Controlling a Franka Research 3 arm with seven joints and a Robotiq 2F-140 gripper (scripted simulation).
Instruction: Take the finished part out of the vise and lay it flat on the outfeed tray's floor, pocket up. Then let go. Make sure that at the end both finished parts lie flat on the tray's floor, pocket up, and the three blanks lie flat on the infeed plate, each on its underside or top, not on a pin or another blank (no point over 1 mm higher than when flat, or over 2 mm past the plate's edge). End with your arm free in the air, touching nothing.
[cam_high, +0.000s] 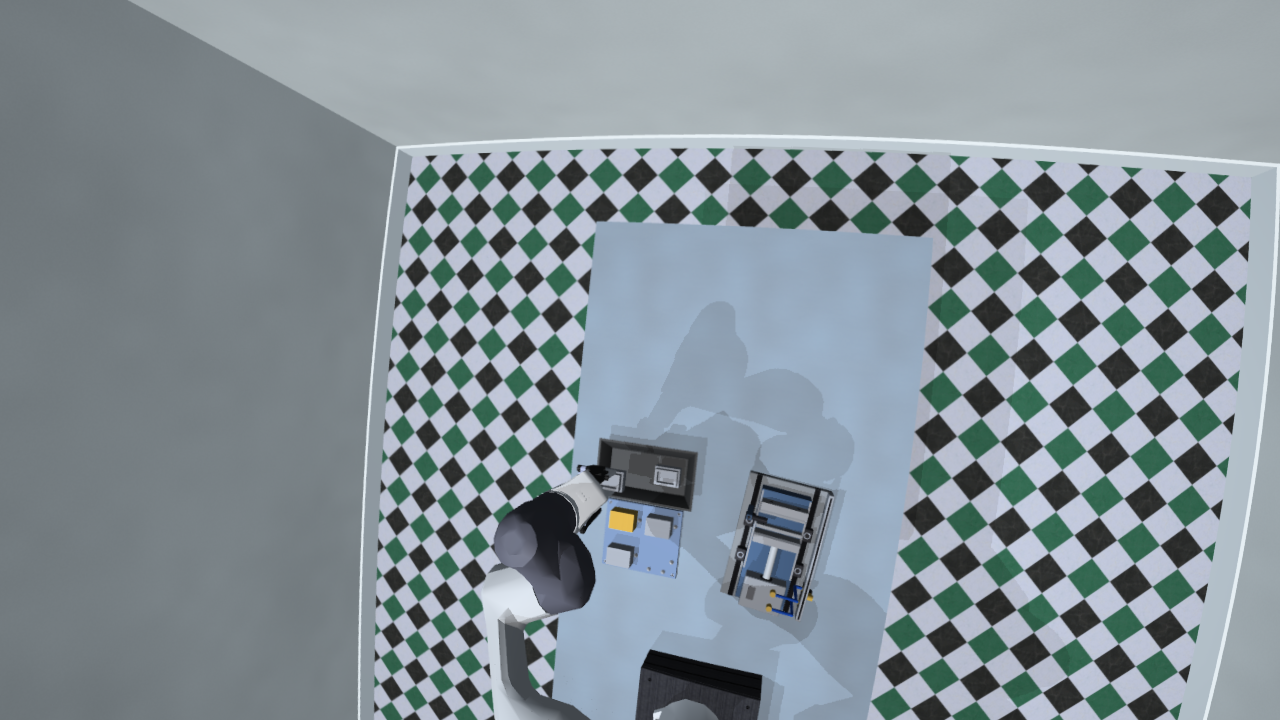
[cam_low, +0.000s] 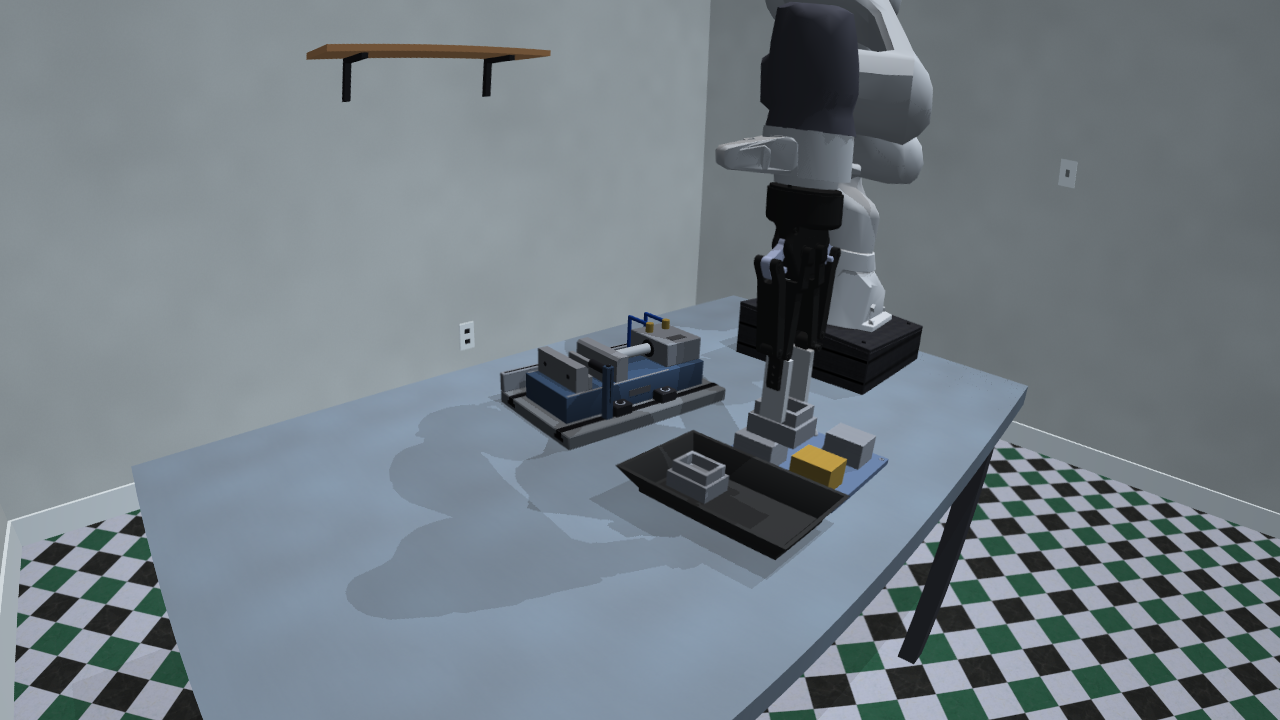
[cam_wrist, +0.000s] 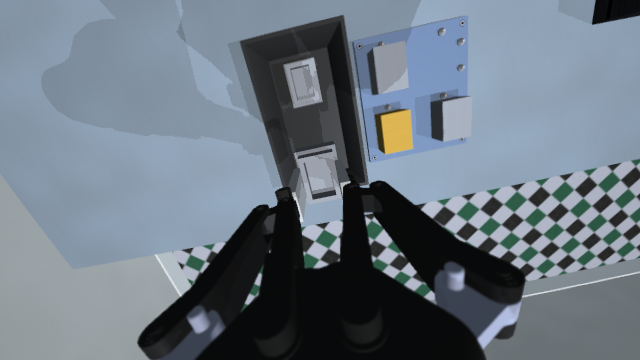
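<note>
The yellow block is 120 mm behind my hand, 10 mm to the right of it and 160 mm below it. Round my hand: blue fixture plate (170 mm behind, 60 mm to the right, 180 mm below).
</note>
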